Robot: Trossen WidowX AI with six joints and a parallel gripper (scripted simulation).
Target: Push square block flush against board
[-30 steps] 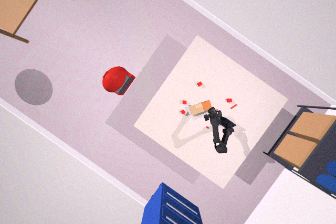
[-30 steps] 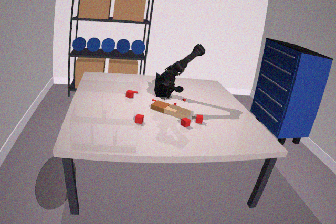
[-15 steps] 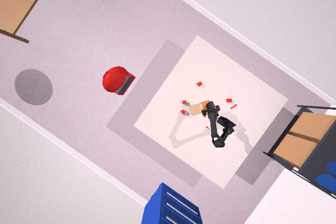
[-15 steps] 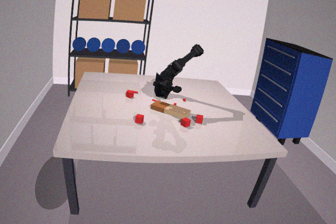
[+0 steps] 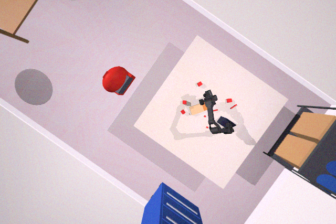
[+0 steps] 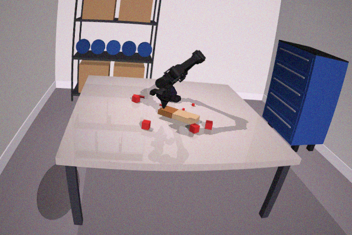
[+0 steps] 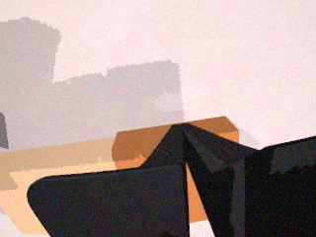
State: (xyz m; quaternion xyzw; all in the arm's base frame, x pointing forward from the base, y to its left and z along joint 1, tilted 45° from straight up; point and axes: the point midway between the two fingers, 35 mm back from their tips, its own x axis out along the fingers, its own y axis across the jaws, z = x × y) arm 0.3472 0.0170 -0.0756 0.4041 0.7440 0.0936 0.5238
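My gripper tip is now 6 cm past the orange square block, 4 cm to the right of it and 4 cm above it. From my gripper tip the other things lie so: pale tan board: 14 cm to the left, 4 cm below.
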